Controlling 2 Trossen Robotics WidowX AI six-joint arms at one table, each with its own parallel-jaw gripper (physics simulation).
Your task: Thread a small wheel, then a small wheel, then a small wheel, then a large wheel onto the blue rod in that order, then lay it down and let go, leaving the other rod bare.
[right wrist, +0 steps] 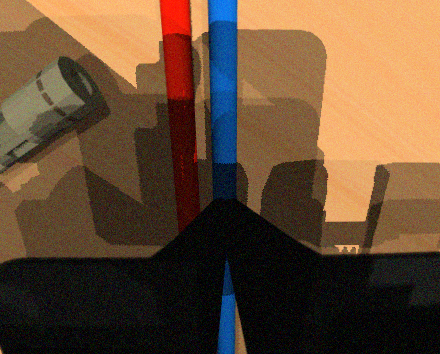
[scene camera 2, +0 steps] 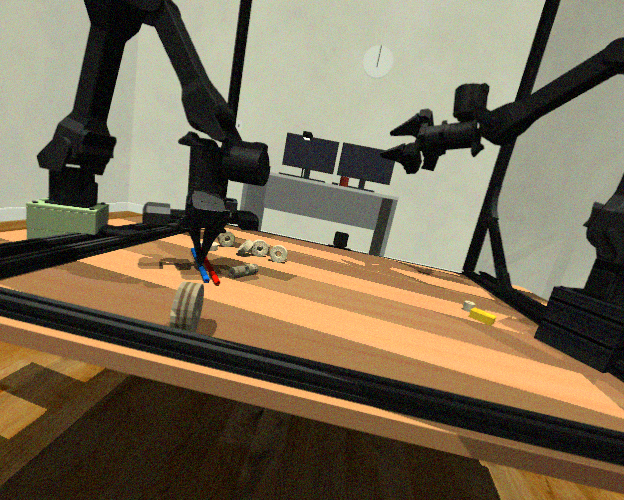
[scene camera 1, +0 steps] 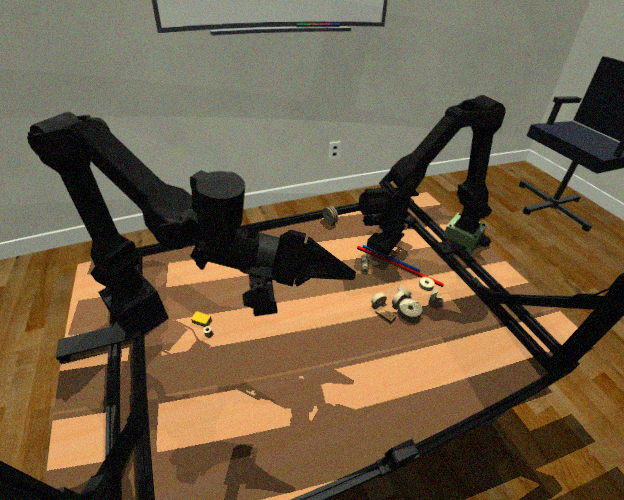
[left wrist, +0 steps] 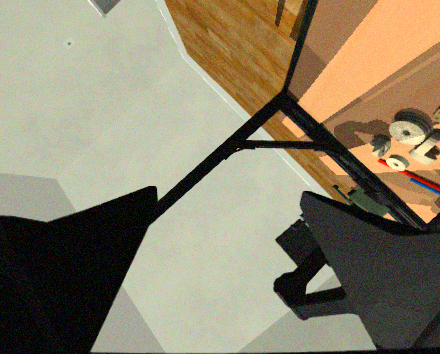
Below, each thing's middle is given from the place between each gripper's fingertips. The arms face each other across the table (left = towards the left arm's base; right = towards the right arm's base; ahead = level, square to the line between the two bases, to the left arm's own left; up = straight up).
Scene:
The blue rod [right wrist: 222,29] is 1 cm to the right of my right hand and 1 cm behind it.
The blue rod is 320 mm below my left hand, 310 mm to the right of it and 300 mm ahead of it.

